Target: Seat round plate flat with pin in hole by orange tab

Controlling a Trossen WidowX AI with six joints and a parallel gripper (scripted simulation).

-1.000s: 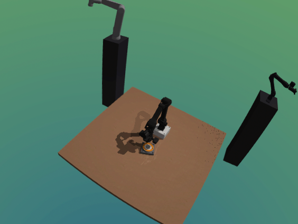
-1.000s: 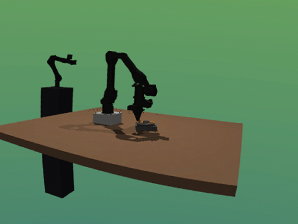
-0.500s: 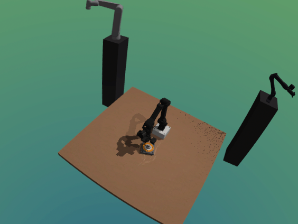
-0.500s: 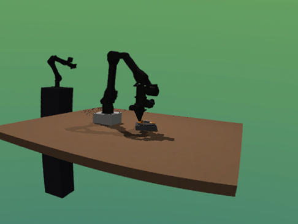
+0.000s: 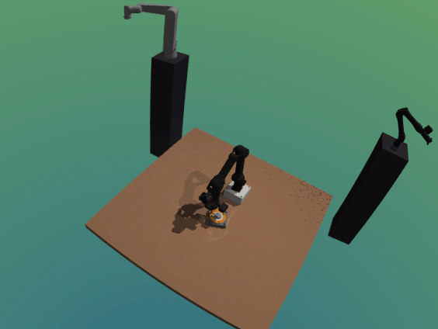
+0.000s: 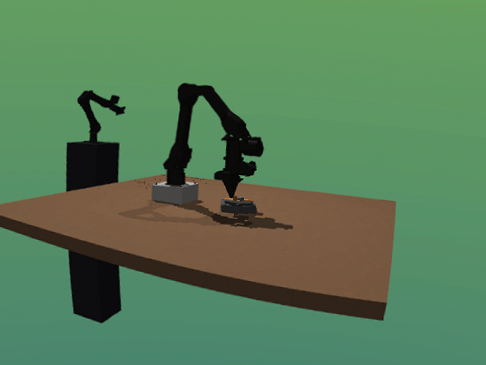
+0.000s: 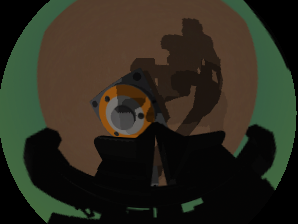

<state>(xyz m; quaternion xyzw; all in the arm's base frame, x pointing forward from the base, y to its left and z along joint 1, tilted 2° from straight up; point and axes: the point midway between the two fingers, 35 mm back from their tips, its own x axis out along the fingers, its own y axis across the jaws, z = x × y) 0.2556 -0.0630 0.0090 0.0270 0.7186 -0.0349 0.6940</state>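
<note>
Right now my gripper tip is 5 cm to the right of the grey base, 2 cm above it and 1 cm short of it.
</note>
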